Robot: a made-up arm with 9 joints.
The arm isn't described. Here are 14 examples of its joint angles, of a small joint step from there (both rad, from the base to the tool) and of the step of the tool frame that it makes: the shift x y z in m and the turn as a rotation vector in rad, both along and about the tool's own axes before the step.
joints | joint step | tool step
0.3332 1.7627 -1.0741 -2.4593 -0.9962 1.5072 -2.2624 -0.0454 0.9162 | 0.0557 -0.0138 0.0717 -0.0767 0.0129 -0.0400 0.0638 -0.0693 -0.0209 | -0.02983 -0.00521 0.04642 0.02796 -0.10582 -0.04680
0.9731 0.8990 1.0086 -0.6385 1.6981 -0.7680 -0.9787 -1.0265 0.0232 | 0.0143 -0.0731 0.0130 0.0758 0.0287 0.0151 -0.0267 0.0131 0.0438 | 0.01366 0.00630 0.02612 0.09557 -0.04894 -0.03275
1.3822 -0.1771 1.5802 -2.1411 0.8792 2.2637 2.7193 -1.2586 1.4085 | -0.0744 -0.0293 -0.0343 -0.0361 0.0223 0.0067 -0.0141 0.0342 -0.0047 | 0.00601 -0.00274 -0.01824 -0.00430 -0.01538 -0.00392
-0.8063 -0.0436 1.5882 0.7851 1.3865 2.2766 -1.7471 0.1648 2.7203 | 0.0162 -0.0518 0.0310 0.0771 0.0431 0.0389 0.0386 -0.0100 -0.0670 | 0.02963 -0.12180 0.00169 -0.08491 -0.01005 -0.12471
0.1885 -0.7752 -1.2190 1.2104 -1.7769 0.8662 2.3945 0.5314 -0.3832 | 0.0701 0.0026 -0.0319 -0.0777 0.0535 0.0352 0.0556 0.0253 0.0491 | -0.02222 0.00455 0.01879 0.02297 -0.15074 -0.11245
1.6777 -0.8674 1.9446 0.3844 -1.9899 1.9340 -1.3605 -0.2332 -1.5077 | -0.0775 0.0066 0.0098 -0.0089 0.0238 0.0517 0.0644 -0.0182 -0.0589 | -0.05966 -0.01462 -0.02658 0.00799 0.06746 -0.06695
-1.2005 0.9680 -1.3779 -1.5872 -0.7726 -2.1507 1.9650 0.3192 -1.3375 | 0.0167 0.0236 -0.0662 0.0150 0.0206 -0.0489 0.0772 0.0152 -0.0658 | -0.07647 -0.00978 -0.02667 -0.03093 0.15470 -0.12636
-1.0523 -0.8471 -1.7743 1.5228 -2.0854 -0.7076 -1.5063 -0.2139 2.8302 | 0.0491 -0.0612 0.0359 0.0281 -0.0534 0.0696 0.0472 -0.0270 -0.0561 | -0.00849 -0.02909 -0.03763 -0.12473 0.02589 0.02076
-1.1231 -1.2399 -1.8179 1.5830 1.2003 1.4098 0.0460 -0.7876 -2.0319 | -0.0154 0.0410 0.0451 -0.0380 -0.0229 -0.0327 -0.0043 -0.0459 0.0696 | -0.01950 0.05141 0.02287 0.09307 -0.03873 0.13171
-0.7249 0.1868 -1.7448 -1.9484 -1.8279 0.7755 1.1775 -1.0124 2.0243 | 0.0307 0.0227 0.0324 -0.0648 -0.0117 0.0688 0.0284 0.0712 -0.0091 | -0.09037 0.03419 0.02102 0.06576 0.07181 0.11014
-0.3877 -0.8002 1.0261 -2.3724 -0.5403 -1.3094 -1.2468 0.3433 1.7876 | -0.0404 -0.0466 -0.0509 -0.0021 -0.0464 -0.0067 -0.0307 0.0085 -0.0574 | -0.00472 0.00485 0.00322 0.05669 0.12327 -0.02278
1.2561 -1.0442 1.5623 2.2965 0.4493 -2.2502 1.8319 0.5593 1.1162 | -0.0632 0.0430 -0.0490 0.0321 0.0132 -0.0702 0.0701 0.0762 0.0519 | 0.02182 0.00499 -0.02149 -0.02848 -0.01793 0.00530
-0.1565 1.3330 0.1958 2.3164 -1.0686 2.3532 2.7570 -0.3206 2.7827 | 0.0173 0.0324 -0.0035 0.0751 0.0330 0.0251 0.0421 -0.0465 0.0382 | 0.06446 -0.02260 0.09009 -0.01506 -0.17071 0.01615
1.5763 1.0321 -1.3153 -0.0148 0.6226 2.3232 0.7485 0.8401 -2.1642 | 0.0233 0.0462 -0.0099 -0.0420 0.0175 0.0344 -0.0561 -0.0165 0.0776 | 0.02674 -0.00642 0.05645 0.03290 -0.14020 0.00964
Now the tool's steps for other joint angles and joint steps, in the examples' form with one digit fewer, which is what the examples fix.
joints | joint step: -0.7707 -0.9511 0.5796 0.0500 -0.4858 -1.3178 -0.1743 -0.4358 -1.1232 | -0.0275 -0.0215 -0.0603 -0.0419 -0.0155 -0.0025 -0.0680 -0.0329 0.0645
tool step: -0.0029 0.0072 0.0483 -0.0894 -0.0130 0.0862
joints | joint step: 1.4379 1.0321 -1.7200 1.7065 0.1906 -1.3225 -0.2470 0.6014 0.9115 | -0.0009 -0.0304 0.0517 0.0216 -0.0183 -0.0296 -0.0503 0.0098 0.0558
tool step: 0.0217 -0.0135 0.0204 0.0877 0.0084 0.0141
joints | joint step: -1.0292 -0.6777 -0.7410 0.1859 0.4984 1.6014 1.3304 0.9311 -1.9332 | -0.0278 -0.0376 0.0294 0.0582 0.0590 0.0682 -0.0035 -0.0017 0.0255
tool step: 0.0394 0.0215 0.0169 0.0903 -0.0999 -0.0690
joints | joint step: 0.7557 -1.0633 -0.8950 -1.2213 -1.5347 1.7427 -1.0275 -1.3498 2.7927 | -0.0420 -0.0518 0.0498 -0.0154 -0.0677 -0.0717 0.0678 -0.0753 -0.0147
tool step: 0.0454 0.0447 0.1362 0.0857 -0.1954 0.0207
